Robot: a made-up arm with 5 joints.
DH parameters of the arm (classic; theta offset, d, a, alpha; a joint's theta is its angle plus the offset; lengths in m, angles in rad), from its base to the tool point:
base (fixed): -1.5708 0.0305 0 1.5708
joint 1: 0 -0.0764 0.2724 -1.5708
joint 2: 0 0.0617 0.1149 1.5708
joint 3: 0.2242 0 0.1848 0
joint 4: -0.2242 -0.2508 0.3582 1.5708
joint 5: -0.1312 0 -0.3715 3.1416
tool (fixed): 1.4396 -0.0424 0 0
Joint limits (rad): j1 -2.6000..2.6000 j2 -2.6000..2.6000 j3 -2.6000..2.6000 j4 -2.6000..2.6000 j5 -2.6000..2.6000
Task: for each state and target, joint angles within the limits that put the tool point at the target. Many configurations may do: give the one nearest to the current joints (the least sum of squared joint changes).
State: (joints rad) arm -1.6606 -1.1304 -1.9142 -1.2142 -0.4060
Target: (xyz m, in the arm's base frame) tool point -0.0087 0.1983 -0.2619
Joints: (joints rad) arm -1.9000 -1.3625 -1.5790 -1.2416 -0.4420
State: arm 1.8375 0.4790 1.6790 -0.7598 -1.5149
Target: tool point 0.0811 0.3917 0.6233
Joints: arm 1.5284 0.3999 1.6806 -0.8625 -1.2456
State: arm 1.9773 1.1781 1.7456 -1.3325 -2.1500
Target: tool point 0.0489 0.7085 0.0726
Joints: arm 2.0752 1.0770 2.4405 -0.9428 -1.7108
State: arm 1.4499 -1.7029 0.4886 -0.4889 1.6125
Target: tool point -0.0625 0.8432 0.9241
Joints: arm 1.9494 -0.9069 0.7510 -0.1544 2.0560
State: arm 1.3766 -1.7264 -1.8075 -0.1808 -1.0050
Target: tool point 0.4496 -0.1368 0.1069
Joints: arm 1.3021 -1.4580 -2.4562 -0.5067 -1.5231
